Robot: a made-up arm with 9 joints. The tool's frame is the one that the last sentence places. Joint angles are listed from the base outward.
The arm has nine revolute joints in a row. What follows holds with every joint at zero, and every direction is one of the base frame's. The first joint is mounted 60.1 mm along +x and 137.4 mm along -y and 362.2 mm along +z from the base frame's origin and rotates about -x. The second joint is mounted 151.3 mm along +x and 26.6 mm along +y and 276.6 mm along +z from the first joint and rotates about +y. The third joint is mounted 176.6 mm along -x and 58.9 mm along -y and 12.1 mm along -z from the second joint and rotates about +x. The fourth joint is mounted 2.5 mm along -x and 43.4 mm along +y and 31.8 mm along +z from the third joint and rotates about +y. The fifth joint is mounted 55.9 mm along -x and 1.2 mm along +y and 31.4 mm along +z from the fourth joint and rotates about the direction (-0.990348, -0.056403, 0.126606). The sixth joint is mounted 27.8 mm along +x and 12.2 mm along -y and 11 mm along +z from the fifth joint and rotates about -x. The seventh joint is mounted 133.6 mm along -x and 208.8 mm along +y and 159.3 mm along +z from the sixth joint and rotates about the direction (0.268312, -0.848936, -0.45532). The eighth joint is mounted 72 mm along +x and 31.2 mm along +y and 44.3 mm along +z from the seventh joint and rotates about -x. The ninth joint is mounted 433.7 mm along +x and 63.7 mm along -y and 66.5 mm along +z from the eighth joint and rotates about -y. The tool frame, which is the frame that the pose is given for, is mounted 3 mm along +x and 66.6 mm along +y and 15.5 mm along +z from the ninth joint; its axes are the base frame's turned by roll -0.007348, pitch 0.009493 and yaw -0.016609 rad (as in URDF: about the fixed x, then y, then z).
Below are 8 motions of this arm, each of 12 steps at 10 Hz.
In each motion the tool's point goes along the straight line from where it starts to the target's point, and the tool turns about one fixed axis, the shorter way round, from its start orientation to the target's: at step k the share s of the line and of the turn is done. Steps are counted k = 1, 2, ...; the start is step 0. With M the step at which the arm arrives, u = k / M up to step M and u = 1 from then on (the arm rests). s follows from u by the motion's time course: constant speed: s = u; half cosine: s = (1 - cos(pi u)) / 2; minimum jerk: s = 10 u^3 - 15 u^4 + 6 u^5.
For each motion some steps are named. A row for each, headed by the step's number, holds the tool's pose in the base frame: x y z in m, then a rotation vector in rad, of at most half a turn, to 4 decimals.
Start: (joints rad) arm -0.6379 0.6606 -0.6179 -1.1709 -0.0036 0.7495 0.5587 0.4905 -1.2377
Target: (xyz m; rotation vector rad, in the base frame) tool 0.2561 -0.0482 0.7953 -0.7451 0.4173 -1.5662
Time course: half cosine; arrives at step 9
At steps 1, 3, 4, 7, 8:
1: -0.0499 -0.0103 1.1204 -0.3544 0.0167 -0.6398
3: 0.0195 -0.0189 1.0467 -0.4449 0.1033 -0.8507
4: 0.0710 -0.0253 0.9920 -0.5113 0.1691 -1.0069
7: 0.2192 -0.0436 0.8345 -0.6992 0.3663 -1.4551
8: 0.2466 -0.0470 0.8054 -0.7333 0.4041 -1.5376

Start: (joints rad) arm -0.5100 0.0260 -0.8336 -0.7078 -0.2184 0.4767 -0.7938 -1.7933 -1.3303
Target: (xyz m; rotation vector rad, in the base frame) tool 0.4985 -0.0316 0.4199 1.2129 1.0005 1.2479
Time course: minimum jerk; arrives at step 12
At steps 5, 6, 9, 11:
5: 0.3959 -0.0101 0.4906 0.9579 1.2450 0.8577
6: 0.4200 -0.0151 0.4740 1.0200 1.1933 0.9505
9: 0.4822 -0.0282 0.4311 1.1742 1.0435 1.1871
11: 0.4977 -0.0314 0.4205 1.2110 1.0027 1.2449

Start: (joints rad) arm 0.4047 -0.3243 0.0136 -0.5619 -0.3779 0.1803 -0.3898 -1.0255 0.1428
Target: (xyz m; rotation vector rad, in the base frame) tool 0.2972 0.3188 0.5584 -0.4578 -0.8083 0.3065
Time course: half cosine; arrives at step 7
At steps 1, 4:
1: 0.1501 0.3053 0.8279 0.6105 -0.4346 0.4480
4: 0.2370 0.3133 0.6686 -0.0167 -0.6711 0.3746

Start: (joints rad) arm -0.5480 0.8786 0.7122 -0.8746 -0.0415 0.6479 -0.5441 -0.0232 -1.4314
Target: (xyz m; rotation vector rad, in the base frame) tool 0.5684 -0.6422 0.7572 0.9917 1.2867 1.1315
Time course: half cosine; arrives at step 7
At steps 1, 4, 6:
1: 0.5767 -0.2671 0.7451 0.4638 2.1074 0.2838
4: 0.5718 -0.4888 0.7522 0.8016 1.6630 0.8130
6: 0.5688 -0.6227 0.7566 0.9696 1.3375 1.0933

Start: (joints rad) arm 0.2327 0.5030 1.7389 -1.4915 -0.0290 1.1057 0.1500 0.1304 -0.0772
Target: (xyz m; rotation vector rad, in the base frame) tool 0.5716 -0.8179 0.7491 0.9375 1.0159 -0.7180
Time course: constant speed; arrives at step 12
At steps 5, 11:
5: 0.3747 -0.5936 0.9689 0.3397 0.4652 -1.3474
11: 0.5435 -0.7859 0.7805 0.8577 0.9439 -0.8191

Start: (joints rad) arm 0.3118 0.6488 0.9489 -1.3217 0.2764 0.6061 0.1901 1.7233 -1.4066
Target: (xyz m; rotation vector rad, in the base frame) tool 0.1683 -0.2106 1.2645 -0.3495 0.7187 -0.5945
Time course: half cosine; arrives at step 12
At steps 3, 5, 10, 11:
3: 0.4048 -0.0082 1.1580 -0.7541 0.9481 -2.2966
5: 0.3427 -0.0613 1.1860 -0.6578 0.9241 -1.8398
10: 0.1869 -0.1947 1.2561 -0.3844 0.7486 -0.7246
11: 0.1730 -0.2066 1.2624 -0.3584 0.7265 -0.6275

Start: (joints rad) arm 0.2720 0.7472 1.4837 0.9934 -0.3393 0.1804 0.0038 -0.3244 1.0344
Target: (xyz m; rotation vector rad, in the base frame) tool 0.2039 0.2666 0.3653 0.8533 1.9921 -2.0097
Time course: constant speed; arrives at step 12
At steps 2, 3, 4, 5, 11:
2: 0.4827 0.0209 0.5105 1.2182 0.9150 -1.2446
3: 0.4548 0.0454 0.4960 1.2024 1.0196 -1.3266
4: 0.4269 0.0700 0.4814 1.1825 1.1251 -1.4076
5: 0.3991 0.0946 0.4669 1.1585 1.2313 -1.4877
11: 0.2318 0.2420 0.3798 0.9135 1.8819 -1.9404

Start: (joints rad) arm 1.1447 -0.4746 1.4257 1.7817 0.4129 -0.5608 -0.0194 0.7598 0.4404
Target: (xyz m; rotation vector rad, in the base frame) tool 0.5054 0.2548 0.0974 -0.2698 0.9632 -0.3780
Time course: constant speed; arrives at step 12
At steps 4, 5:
4: 0.2865 0.4249 0.2017 -0.3363 1.0294 0.6268
5: 0.3138 0.4036 0.1886 -0.3306 1.0301 0.5004

